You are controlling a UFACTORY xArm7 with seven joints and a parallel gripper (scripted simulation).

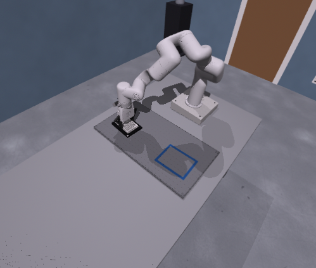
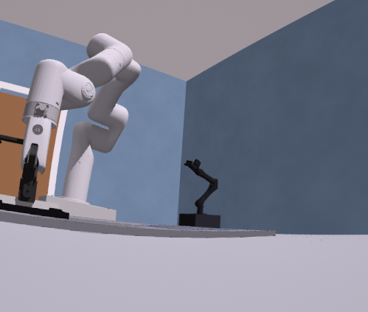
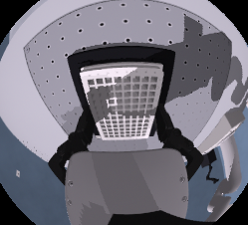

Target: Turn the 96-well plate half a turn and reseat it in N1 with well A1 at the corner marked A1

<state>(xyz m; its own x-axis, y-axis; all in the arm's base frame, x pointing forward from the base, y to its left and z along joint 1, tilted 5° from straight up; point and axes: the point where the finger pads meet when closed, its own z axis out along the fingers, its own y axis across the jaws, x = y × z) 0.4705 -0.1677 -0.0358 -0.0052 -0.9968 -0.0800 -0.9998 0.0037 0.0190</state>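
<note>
The white 96-well plate lies 1 cm below my hand. The rest, counted from my hand: black plate nest N1 (2 cm below).
</note>
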